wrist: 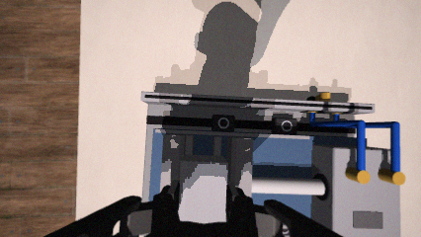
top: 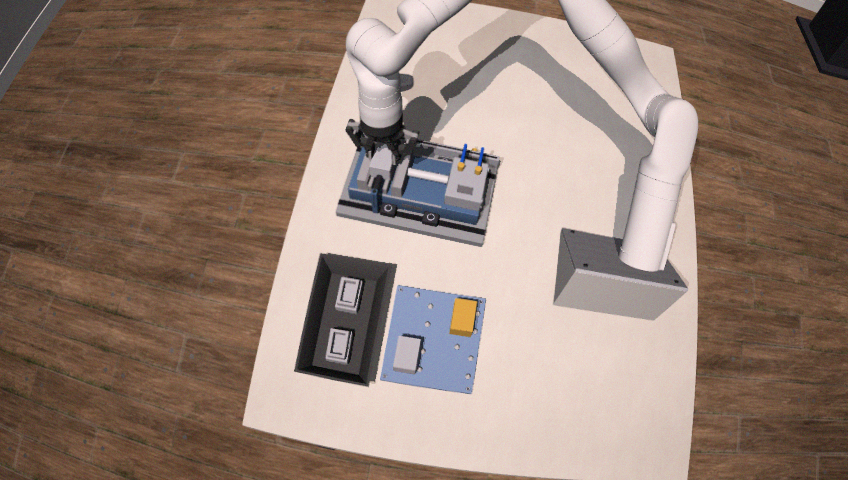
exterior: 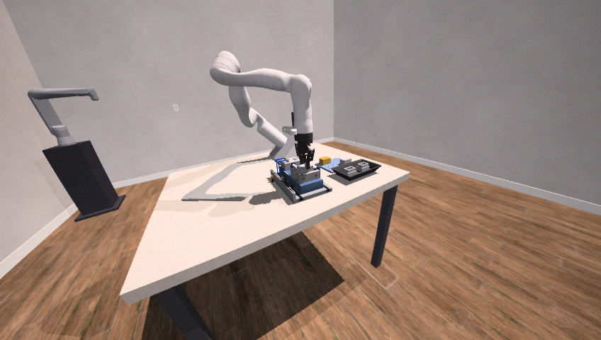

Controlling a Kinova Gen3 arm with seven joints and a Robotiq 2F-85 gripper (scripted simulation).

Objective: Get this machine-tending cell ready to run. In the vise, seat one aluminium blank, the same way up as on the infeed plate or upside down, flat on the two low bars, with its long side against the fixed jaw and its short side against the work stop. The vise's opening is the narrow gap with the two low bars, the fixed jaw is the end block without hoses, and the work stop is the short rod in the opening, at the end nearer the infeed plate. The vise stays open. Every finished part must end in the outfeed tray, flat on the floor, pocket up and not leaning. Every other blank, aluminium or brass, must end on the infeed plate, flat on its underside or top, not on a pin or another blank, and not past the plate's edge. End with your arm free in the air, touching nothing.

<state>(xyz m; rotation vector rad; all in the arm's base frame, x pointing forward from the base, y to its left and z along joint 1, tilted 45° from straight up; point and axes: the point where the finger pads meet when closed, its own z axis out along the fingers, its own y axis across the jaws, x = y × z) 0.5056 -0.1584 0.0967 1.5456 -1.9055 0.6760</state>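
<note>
My hand is 9 cm past the white rod, 5 cm above it and 1 cm to the right of it. From my hand the other things lie so: hose block (16 cm behind, 5 cm below, 3 cm to the left); then blue vise (8 cm below, 7 cm behind, 1 cm to the left); then brass blank (28 cm to the left, 17 cm behind, 10 cm below).
</note>
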